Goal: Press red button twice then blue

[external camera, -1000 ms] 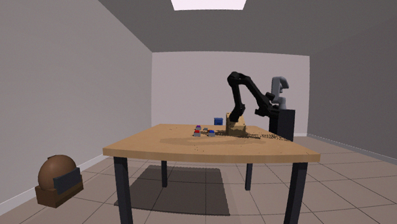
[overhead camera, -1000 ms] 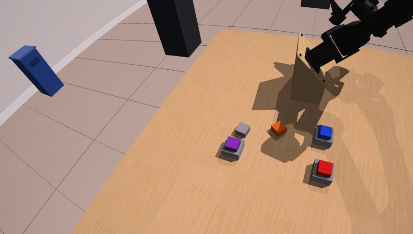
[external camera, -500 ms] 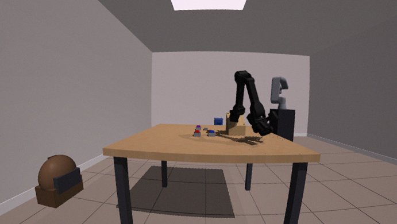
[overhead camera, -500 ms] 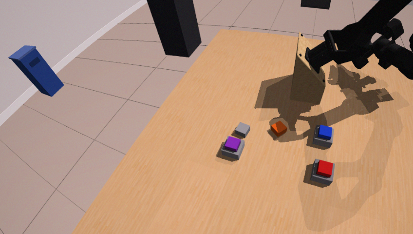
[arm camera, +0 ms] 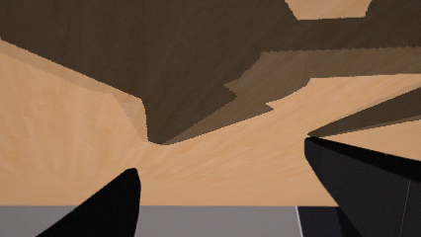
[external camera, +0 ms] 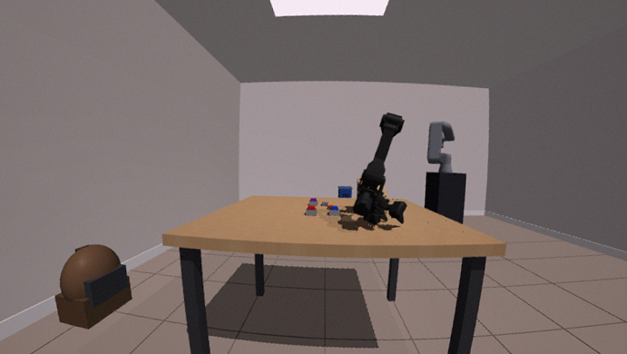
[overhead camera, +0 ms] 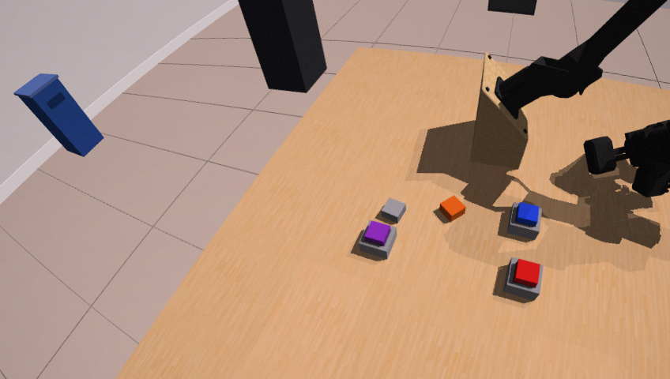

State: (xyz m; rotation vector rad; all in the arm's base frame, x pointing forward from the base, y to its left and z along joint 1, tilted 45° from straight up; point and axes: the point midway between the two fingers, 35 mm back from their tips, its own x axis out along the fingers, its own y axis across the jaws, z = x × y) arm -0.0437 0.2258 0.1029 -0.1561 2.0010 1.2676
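Right now my gripper tip is 34 cm short of the red button, 14 cm to the left of it and 2 cm below it. From my gripper tip the other things lie so: grey block (28 cm ahead, 37 cm to the right); then orange block (24 cm ahead, 28 cm to the right); then blue button (24 cm ahead, 15 cm to the right, 2 cm above).
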